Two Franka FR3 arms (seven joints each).
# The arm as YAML. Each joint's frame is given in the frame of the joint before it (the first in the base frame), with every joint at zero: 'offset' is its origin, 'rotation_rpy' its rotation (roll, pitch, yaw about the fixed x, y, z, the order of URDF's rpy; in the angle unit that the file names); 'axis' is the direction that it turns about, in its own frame. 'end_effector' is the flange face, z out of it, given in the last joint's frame.
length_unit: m
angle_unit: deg
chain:
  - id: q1
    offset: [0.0, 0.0, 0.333]
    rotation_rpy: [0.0, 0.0, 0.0]
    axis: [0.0, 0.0, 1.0]
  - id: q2
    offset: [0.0, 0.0, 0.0]
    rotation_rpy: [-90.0, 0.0, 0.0]
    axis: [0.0, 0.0, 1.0]
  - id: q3
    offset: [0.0, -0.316, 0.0]
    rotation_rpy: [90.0, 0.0, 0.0]
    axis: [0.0, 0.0, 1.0]
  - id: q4
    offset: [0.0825, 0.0, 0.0]
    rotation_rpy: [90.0, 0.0, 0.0]
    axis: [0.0, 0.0, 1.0]
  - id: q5
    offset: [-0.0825, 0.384, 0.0]
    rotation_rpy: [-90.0, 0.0, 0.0]
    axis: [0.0, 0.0, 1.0]
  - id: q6
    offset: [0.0, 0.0, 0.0]
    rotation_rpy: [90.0, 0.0, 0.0]
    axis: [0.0, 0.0, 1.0]
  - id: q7
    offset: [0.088, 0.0, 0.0]
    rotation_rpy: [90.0, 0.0, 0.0]
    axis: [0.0, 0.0, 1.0]
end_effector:
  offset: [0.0, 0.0, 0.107]
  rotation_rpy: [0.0, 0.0, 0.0]
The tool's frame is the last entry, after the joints.
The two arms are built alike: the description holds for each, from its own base.
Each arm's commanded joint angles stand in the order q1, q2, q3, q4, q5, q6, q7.
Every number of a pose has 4 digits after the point.
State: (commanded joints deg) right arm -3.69 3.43 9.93 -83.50 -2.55 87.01 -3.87; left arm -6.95 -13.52 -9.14 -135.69 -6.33 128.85 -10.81
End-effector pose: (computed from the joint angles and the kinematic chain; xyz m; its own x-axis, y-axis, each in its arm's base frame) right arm 0.5657 0.0535 0.6401 0.9849 0.1729 0.0000 0.1728 -0.9844 0.0342; left arm 0.4557 -0.1362 0.4275 0.9947 -0.0216 0.1002 -0.0293 -0.9967 0.0763
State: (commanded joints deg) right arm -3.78 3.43 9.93 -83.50 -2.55 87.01 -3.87; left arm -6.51 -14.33 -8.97 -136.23 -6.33 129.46 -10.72
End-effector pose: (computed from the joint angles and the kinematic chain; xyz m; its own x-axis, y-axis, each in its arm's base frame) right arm 0.5658 0.0526 0.6401 0.9852 0.1713 0.0000 0.1712 -0.9846 0.0342; left arm 0.4547 -0.1305 0.4308 0.9932 -0.0115 0.1155 -0.0205 -0.9968 0.0779
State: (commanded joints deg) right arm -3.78 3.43 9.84 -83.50 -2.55 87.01 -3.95; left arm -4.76 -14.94 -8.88 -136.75 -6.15 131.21 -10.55
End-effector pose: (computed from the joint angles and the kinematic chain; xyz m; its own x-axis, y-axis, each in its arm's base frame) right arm 0.5659 0.0518 0.6401 0.9852 0.1712 -0.0001 0.1711 -0.9847 0.0343; left arm 0.4585 -0.1154 0.4346 0.9889 0.0180 0.1478 0.0062 -0.9968 0.0796
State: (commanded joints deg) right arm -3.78 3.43 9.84 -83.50 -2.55 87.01 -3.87; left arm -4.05 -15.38 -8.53 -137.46 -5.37 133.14 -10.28
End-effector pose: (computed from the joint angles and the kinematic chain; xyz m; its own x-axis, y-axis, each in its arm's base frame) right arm 0.5659 0.0518 0.6401 0.9855 0.1698 0.0000 0.1697 -0.9849 0.0343; left arm 0.4601 -0.1060 0.4360 0.9836 0.0252 0.1787 0.0123 -0.9973 0.0730
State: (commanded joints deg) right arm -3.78 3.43 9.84 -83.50 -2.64 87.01 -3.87; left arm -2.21 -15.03 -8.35 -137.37 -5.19 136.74 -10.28
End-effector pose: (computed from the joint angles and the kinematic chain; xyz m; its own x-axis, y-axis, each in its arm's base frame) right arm 0.5659 0.0516 0.6401 0.9855 0.1697 -0.0001 0.1696 -0.9849 0.0358; left arm 0.4699 -0.0902 0.4408 0.9700 0.0618 0.2350 0.0435 -0.9957 0.0820
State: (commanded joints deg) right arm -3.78 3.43 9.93 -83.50 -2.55 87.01 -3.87; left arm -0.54 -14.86 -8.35 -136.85 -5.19 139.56 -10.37
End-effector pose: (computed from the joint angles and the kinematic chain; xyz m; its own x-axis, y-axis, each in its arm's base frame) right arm 0.5658 0.0526 0.6401 0.9852 0.1713 0.0000 0.1712 -0.9846 0.0342; left arm 0.4785 -0.0771 0.4493 0.9532 0.0948 0.2871 0.0708 -0.9932 0.0926
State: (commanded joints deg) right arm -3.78 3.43 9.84 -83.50 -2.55 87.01 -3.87; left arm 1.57 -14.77 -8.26 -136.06 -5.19 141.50 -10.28
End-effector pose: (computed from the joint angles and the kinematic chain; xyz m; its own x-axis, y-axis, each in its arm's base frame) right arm 0.5659 0.0518 0.6401 0.9855 0.1698 0.0000 0.1697 -0.9849 0.0343; left arm 0.4865 -0.0592 0.4593 0.9348 0.1318 0.3299 0.1038 -0.9894 0.1012
